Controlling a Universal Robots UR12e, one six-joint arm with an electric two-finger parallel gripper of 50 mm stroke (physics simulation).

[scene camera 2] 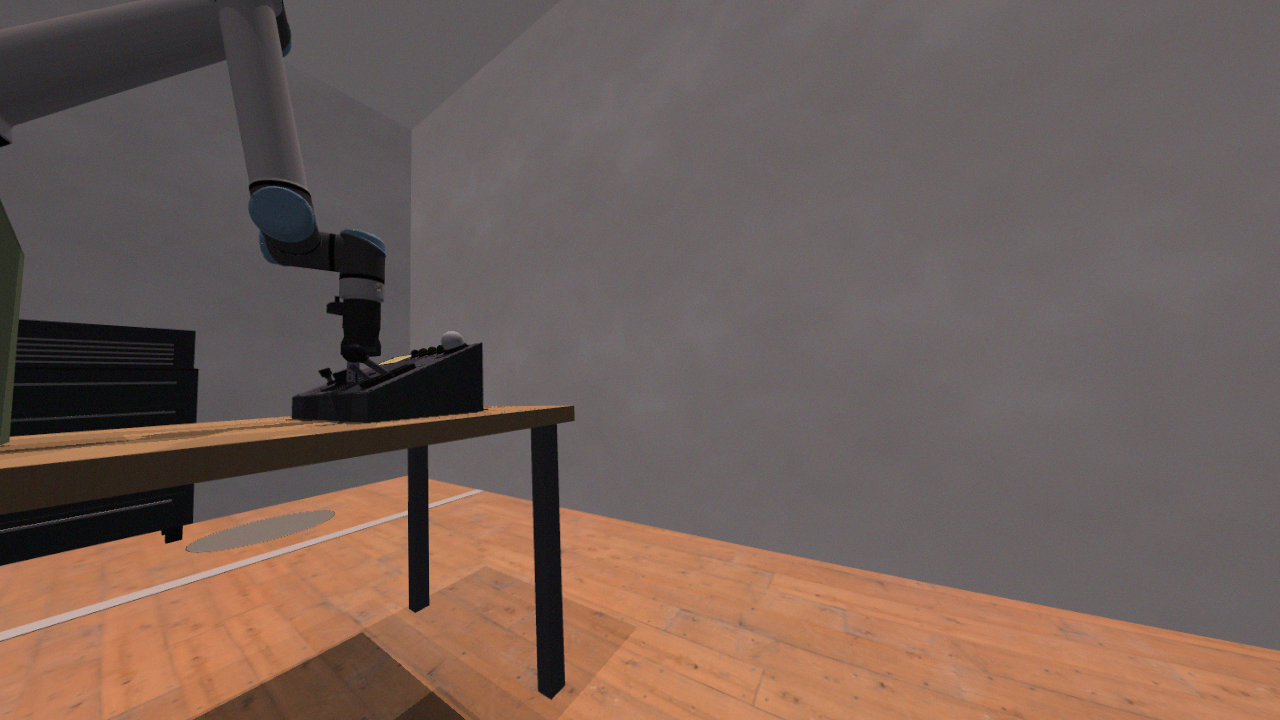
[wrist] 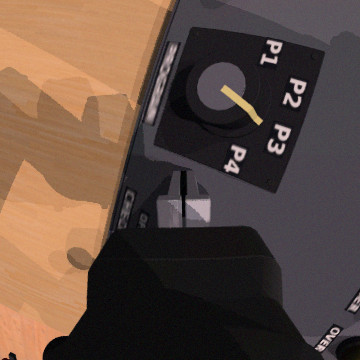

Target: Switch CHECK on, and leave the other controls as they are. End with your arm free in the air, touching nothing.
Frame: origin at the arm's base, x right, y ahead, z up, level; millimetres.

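Where they show: gripper, between the fingertips: (scene camera 2: 352, 381) (wrist: 183, 184).
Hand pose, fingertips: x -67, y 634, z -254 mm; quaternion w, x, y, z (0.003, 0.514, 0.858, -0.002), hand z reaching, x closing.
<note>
After its pixels a point has its place.
My gripper (scene camera 2: 352, 376) @(x -67, y 634, z -254 mm) (wrist: 183, 184) @(x -67, y 634, z -254 mm) is shut and empty, its fingertips together, low over the front part of the dark sloped console (scene camera 2: 434, 385) @(x 158, y 746, z -273 mm) (wrist: 315, 225) @(x -91, y 720, z -215 mm). In the wrist view the CHECK label (wrist: 126, 210) @(x -16, y 602, z -276 mm) is partly cut off by the gripper body, with part of an OFF label (wrist: 143, 220) @(x -19, y 619, z -268 mm) beside it. The CHECK switch itself is hidden under the gripper, so its position and any contact with the fingers cannot be told. The PROGRAM knob (wrist: 221, 86) @(x -136, y 623, z -221 mm) stands just beyond the fingertips, its yellow pointer towards P3.
The console stands on the wooden table (scene camera 2: 501, 418) @(x 279, y 844, z -354 mm) (wrist: 45, 200) @(x 61, y 489, z -344 mm). A white ball-shaped part (scene camera 2: 452, 339) @(x 112, y 803, z -157 mm) stands at the console's high end. Part of an OVER label (wrist: 329, 338) @(x -25, y 782, z -190 mm) shows at the lower right. A dark cabinet (scene camera 2: 107, 335) and a green panel (scene camera 2: 8, 331) @(x -90, y 191, z -160 mm) are at the left.
</note>
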